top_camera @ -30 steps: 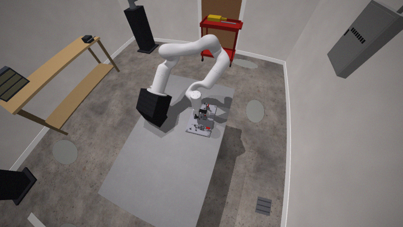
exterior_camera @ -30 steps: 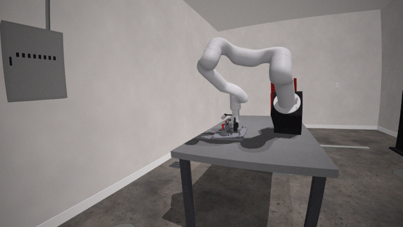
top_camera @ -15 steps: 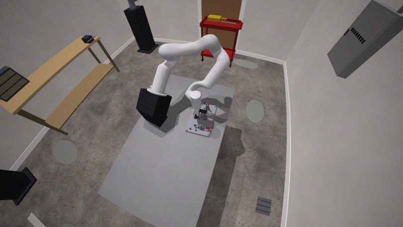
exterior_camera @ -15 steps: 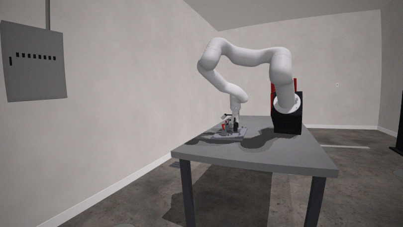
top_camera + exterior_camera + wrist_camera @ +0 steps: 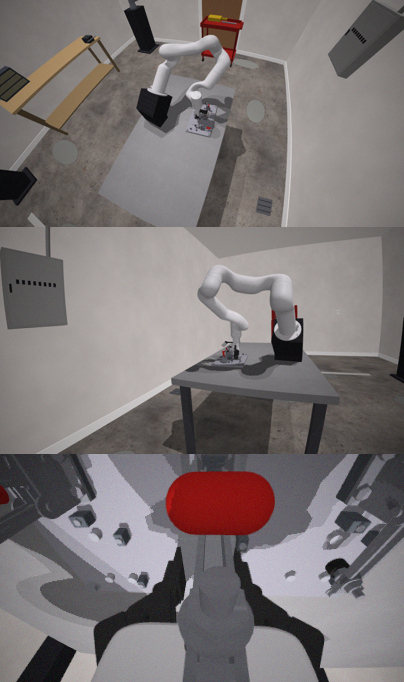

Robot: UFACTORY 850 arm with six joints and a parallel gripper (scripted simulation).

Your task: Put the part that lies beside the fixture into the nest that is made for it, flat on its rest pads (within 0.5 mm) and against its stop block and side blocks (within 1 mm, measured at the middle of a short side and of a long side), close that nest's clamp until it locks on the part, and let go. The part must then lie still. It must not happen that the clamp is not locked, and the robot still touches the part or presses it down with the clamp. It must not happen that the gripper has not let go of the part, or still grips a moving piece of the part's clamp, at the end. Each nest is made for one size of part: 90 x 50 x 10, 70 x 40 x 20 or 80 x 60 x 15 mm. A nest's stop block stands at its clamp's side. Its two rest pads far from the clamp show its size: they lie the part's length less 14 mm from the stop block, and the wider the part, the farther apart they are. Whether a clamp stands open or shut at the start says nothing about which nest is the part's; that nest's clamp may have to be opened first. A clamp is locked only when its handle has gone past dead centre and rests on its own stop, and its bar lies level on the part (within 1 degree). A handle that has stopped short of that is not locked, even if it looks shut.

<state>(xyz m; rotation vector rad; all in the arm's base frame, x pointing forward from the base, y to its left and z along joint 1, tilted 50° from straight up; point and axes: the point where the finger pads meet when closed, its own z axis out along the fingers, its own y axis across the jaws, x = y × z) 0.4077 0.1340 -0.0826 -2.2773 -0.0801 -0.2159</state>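
Now: the grey block part 1 cm below my hand. The rest, counted from my hand: grey fixture plate (4 cm ahead, 4 cm below).
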